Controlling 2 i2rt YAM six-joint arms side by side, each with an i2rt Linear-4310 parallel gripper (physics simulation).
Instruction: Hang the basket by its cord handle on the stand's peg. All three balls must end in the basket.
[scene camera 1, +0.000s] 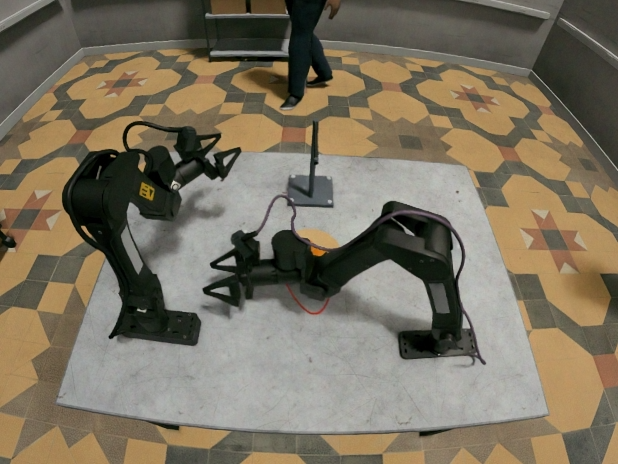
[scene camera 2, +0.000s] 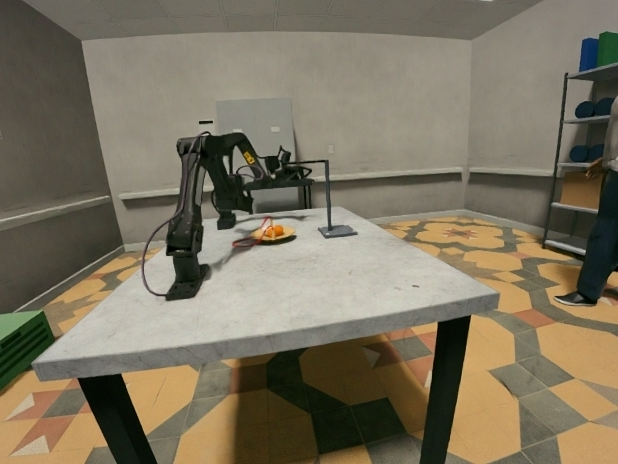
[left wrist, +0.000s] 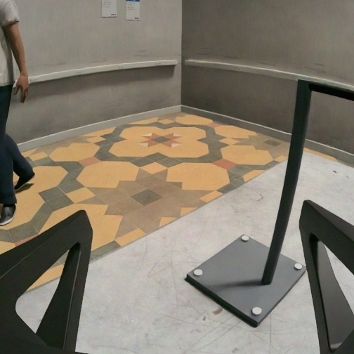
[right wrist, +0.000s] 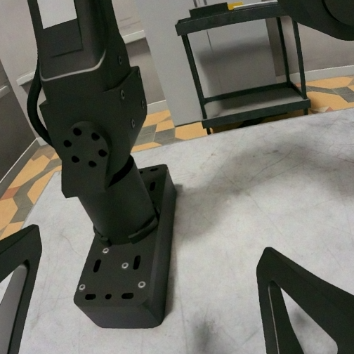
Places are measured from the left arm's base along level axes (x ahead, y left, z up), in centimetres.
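Pixels of known places: left gripper, fingertip midpoint: (scene camera 1: 230, 141) (scene camera 2: 305, 170); right gripper, fingertip midpoint: (scene camera 1: 206, 277); left arm's base, link origin: (scene camera 1: 157, 323) (scene camera 2: 226, 219); right arm's base, link origin: (scene camera 1: 437, 343) (scene camera 2: 189, 281).
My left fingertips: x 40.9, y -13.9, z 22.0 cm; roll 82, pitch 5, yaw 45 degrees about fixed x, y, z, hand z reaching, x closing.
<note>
Ahead of a thing's pixels: the offset from my left fingertips to its top centre. "pt": to the spot under its first point.
The shallow tan basket {dx -17.6, dy -21.9, dz -19.1 cm} (scene camera 1: 317, 233) (scene camera 2: 289, 234) sits on the table, partly hidden by the right arm in scene camera 1. Orange balls (scene camera 1: 318, 251) (scene camera 2: 274, 230) lie in it; at least two show, and a third cannot be made out. Its red cord handle {pt dx -33.4, dy -23.7, dz -24.8 cm} (scene camera 1: 314, 313) (scene camera 2: 241, 245) droops over the side toward the arm bases. The grey stand (scene camera 1: 312, 175) (scene camera 2: 328, 195) (left wrist: 286, 205) is upright, its peg {pt dx -2.5, dy -22.0, dz +3.5 cm} (scene camera 2: 306, 162) (left wrist: 334, 92) bare. My left gripper (scene camera 1: 230, 142) (left wrist: 193, 217) is open and empty, raised left of the stand. My right gripper (scene camera 1: 208, 277) is open and empty, beyond the basket toward the left arm's base.
The right arm (scene camera 1: 350, 260) reaches across above the basket. The left arm's base (scene camera 1: 175, 327) (right wrist: 125, 280) lies in front of the right gripper. A person (scene camera 1: 303, 55) (scene camera 2: 597, 240) stands behind the table, near a shelf rack (scene camera 1: 250, 54). A dark cart (right wrist: 255, 107) shows beyond the table.
</note>
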